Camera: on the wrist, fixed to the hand. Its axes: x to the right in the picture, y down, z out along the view.
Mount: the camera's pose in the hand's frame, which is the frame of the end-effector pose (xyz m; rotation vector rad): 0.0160 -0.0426 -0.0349 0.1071 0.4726 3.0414
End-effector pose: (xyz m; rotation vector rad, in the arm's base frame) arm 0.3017 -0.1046 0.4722 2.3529 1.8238 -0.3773
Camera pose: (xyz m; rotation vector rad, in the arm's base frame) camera 0.2682 -0.0697 0.5029 2.0167 -2.3377 0.5147
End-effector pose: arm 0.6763 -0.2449 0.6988 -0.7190 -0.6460 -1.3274
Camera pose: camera 0.6367 -0.2860 0.6933 -0.4065 0.8855 1.3920
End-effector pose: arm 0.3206 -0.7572 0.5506 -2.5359 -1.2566 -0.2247
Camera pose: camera 0.2961 -0.7325 0.5962 -1.2491 2.4828 0.0737
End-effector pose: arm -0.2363 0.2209 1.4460 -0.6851 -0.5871 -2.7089
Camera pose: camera -0.2789 0.2398 1.4126 -0.1196 0.4390 0.1666
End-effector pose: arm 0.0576 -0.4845 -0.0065 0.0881 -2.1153 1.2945
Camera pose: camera 0.0780 -0.4735 0.0459 2.2211 -0.0227 -0.9520
